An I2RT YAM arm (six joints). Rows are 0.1 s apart.
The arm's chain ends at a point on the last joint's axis. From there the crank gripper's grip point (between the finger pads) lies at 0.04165 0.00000 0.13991 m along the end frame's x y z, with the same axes.
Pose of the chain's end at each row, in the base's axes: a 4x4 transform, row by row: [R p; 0 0 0 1], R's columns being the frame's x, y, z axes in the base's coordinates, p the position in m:
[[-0.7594 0.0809 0.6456 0.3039], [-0.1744 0.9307 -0.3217 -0.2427], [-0.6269 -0.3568 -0.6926 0.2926], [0 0 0 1]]
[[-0.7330 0.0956 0.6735 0.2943], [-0.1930 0.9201 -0.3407 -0.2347], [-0.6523 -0.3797 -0.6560 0.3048], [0 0 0 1]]
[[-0.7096 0.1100 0.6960 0.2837], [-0.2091 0.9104 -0.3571 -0.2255], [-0.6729 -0.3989 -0.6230 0.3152], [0 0 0 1]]
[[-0.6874 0.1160 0.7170 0.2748], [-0.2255 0.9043 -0.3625 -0.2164], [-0.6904 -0.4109 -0.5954 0.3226], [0 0 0 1]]
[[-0.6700 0.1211 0.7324 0.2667], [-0.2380 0.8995 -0.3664 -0.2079], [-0.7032 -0.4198 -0.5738 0.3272], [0 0 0 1]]
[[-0.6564 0.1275 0.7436 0.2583], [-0.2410 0.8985 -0.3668 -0.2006], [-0.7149 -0.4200 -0.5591 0.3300], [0 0 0 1]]
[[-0.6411 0.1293 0.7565 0.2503], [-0.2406 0.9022 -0.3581 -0.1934], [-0.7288 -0.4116 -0.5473 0.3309], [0 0 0 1]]
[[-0.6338 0.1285 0.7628 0.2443], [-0.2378 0.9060 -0.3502 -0.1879], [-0.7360 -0.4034 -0.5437 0.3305], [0 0 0 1]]
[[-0.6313 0.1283 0.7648 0.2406], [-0.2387 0.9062 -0.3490 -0.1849], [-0.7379 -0.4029 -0.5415 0.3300], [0 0 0 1]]
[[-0.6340 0.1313 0.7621 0.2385], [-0.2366 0.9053 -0.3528 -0.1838], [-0.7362 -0.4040 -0.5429 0.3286], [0 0 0 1]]
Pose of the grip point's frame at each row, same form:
[[-0.7594 0.0809 0.6456 0.3626], [-0.1744 0.9307 -0.3217 -0.2950], [-0.6269 -0.3568 -0.6926 0.1696], [0 0 0 1]]
[[-0.7330 0.0956 0.6735 0.3580], [-0.1930 0.9201 -0.3407 -0.2904], [-0.6523 -0.3797 -0.6560 0.1859], [0 0 0 1]]
[[-0.7096 0.1100 0.6960 0.3515], [-0.2091 0.9104 -0.3571 -0.2842], [-0.6729 -0.3989 -0.6230 0.2000], [0 0 0 1]]
[[-0.6874 0.1160 0.7170 0.3465], [-0.2255 0.9043 -0.3625 -0.2765], [-0.6904 -0.4109 -0.5954 0.2105], [0 0 0 1]]
[[-0.6700 0.1211 0.7324 0.3413], [-0.2380 0.8995 -0.3664 -0.2691], [-0.7032 -0.4198 -0.5738 0.2176], [0 0 0 1]]
[[-0.6564 0.1275 0.7436 0.3350], [-0.2410 0.8985 -0.3668 -0.2620], [-0.7149 -0.4200 -0.5591 0.2220], [0 0 0 1]]
[[-0.6411 0.1293 0.7565 0.3294], [-0.2406 0.9022 -0.3581 -0.2535], [-0.7288 -0.4116 -0.5473 0.2240], [0 0 0 1]]
[[-0.6338 0.1285 0.7628 0.3246], [-0.2378 0.9060 -0.3502 -0.2468], [-0.7360 -0.4034 -0.5437 0.2238], [0 0 0 1]]
[[-0.6313 0.1283 0.7648 0.3213], [-0.2387 0.9062 -0.3490 -0.2437], [-0.7379 -0.4029 -0.5415 0.2235], [0 0 0 1]]
[[-0.6340 0.1313 0.7621 0.3187], [-0.2366 0.9053 -0.3528 -0.2430], [-0.7362 -0.4040 -0.5429 0.2220], [0 0 0 1]]

